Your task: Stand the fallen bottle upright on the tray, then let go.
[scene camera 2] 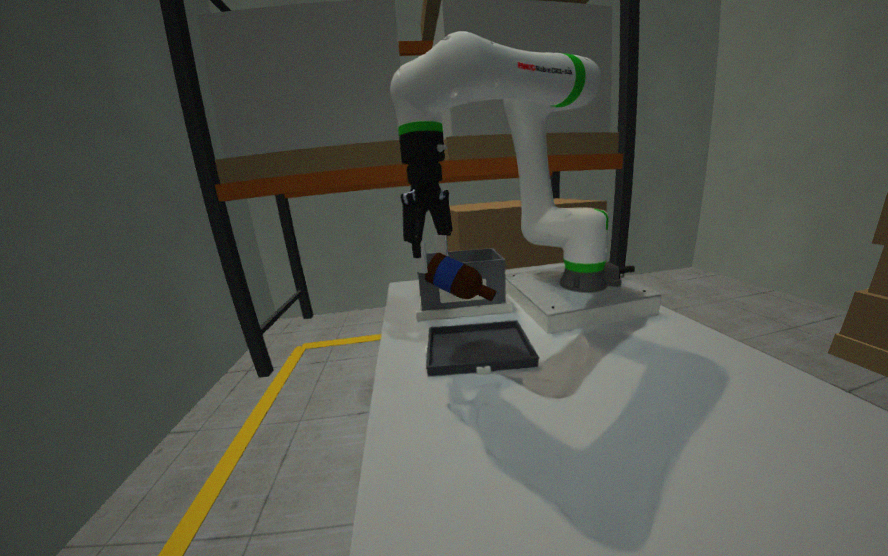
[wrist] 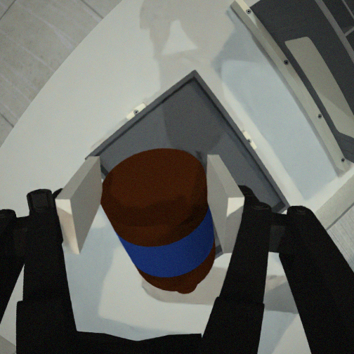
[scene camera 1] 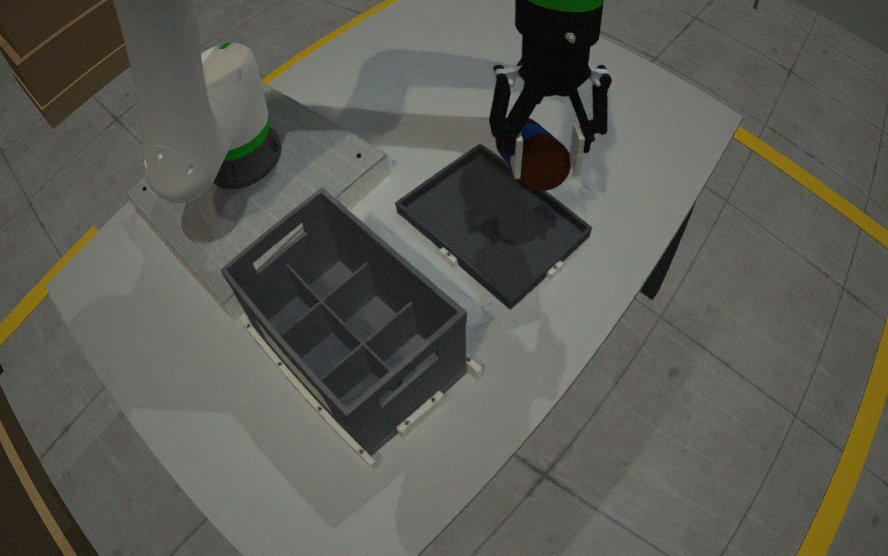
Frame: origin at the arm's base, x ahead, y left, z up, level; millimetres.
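Seen in the pictures: gripper, fingertip midpoint: (scene camera 2: 432, 267) (scene camera 1: 545, 168); arm's base at its link origin: (scene camera 2: 583, 284) (scene camera 1: 243, 157).
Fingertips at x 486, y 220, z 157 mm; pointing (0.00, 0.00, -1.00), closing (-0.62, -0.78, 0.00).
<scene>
Offsets run from my fingertips to a thing's top centre.
The brown bottle (scene camera 1: 545, 163) (scene camera 2: 460, 278) (wrist: 160, 187) with a blue label is held in the air, tilted, its neck pointing obliquely down and its base end higher. My gripper (scene camera 1: 549, 154) (scene camera 2: 430, 254) (wrist: 153, 176) points straight down and is shut on the bottle near its base end, one pale finger pad on each side. In scene camera 2, the bottle hangs clearly above the dark shallow tray {96 mm back, 13 mm left, 196 mm down} (scene camera 1: 432, 203) (scene camera 2: 452, 370) (wrist: 145, 132) without touching it. In the wrist view, the neck is mostly hidden behind the body.
A grey crate {79 mm back, 293 mm right, 46 mm down} (scene camera 1: 452, 353) (scene camera 2: 496, 288) (wrist: 280, 20) with inner dividers stands beside the tray, higher than its rim. Pale locating blocks sit at the tray's edges, and a pale rail {78 mm back, 392 mm right, 192 mm down} (scene camera 1: 308, 396) runs along the crate. The robot's base plate (scene camera 1: 294, 163) (scene camera 2: 589, 306) is also near the tray.
</scene>
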